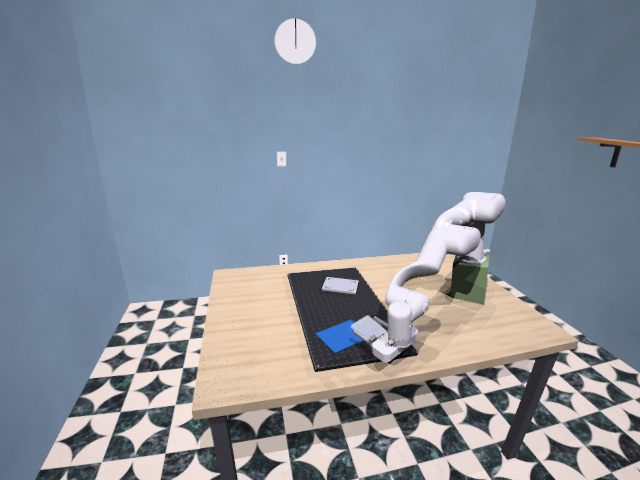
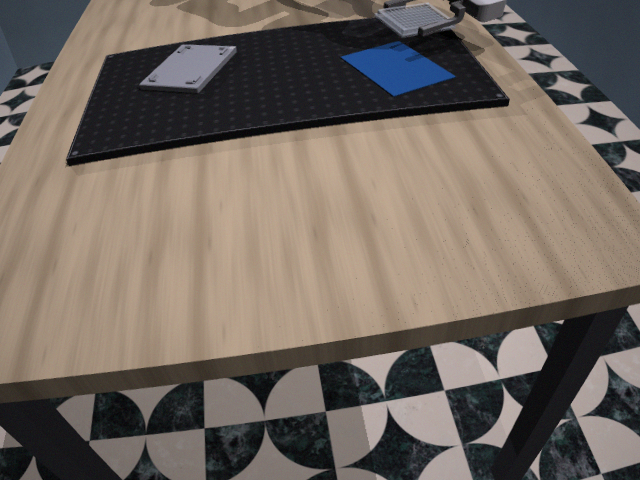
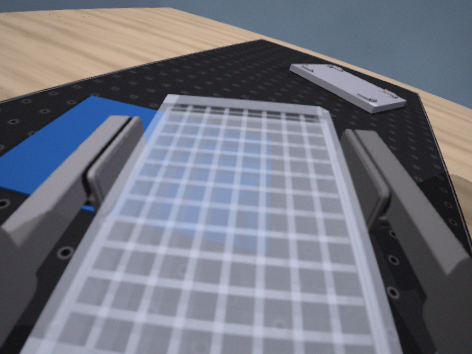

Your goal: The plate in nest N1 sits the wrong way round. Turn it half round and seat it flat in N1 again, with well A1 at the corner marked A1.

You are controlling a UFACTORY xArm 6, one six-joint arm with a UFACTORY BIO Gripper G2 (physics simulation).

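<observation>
The clear gridded plate [image 1: 369, 326] [image 2: 413, 18] [image 3: 225, 200] is between the fingers of my gripper [image 1: 368, 331] [image 2: 410, 19] [image 3: 239, 170], which is shut on its two long sides. It hangs above the black board, near an edge of the blue sheet. The nest [image 1: 340, 285] [image 2: 188, 67] [image 3: 345, 86], a pale grey block with small corner posts, lies at the other end of the board with no plate on it. The A1 markings on plate and nest are too small to read.
The black perforated board [image 1: 320, 310] [image 2: 289, 77] [image 3: 200, 72] lies on the wooden table [image 1: 248, 330] [image 2: 310, 206] [image 3: 75, 50]. A flat blue sheet [image 1: 336, 338] [image 2: 395, 72] [image 3: 65, 140] lies on the board. The arm stands on a green block [image 1: 469, 284] at the table's right.
</observation>
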